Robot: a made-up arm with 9 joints. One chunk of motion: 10 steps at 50 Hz.
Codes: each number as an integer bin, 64 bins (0 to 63) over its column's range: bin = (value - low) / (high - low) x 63, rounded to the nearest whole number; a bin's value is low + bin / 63 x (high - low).
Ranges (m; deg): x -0.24..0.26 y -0.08..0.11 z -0.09..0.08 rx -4..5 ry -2..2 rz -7..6
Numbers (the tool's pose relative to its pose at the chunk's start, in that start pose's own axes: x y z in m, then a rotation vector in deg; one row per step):
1: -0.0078 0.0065 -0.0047 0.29 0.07 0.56
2: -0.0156 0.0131 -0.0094 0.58 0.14 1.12
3: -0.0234 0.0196 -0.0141 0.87 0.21 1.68
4: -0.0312 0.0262 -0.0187 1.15 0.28 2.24
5: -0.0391 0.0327 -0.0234 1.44 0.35 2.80
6: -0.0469 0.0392 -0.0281 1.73 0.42 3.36
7: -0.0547 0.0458 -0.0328 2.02 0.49 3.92
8: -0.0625 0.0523 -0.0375 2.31 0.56 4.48
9: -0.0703 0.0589 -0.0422 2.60 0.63 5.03
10: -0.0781 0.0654 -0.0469 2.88 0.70 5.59
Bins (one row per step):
1: 29 29 32 30 33 37
2: 28 31 30 32 34 39
3: 27 33 28 34 35 42
4: 26 35 26 36 36 45
5: 25 37 25 38 37 47
6: 24 40 23 40 38 50
7: 23 42 21 42 39 53
8: 22 44 19 44 40 56
9: 21 46 18 46 41 58
10: 20 48 16 48 43 61

